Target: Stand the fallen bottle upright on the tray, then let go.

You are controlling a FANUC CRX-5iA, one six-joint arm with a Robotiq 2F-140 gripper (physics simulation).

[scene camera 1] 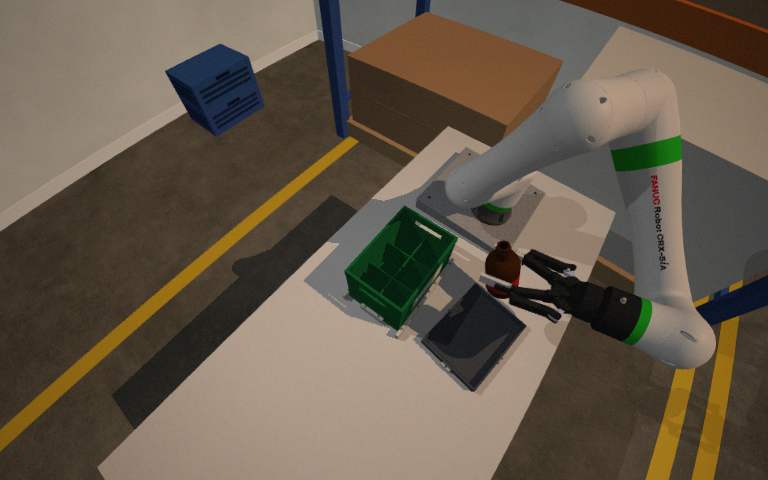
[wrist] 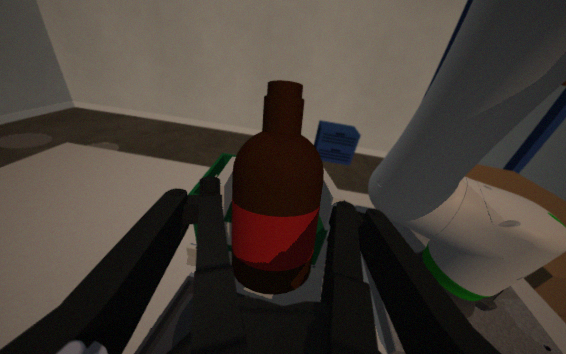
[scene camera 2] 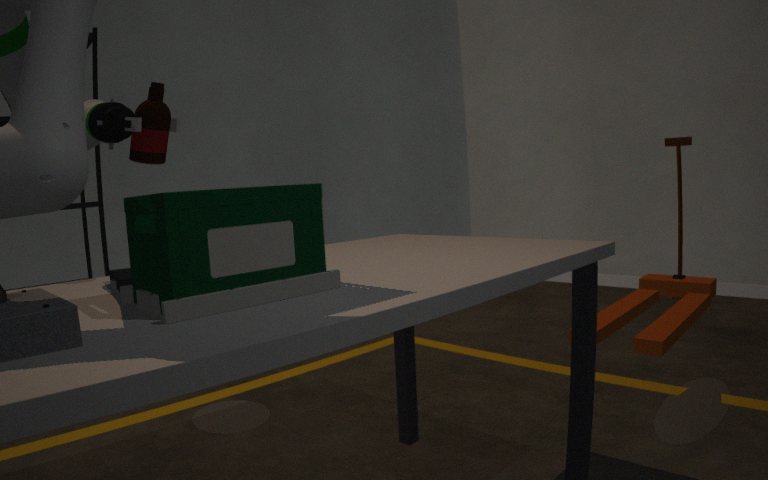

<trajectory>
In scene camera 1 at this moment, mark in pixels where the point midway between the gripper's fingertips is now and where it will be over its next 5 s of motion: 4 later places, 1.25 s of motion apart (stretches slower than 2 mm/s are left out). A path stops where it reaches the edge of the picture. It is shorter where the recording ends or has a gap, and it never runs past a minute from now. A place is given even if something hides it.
My gripper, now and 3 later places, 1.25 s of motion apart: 487, 262; 477, 309; 493, 320; 510, 314
</trajectory>
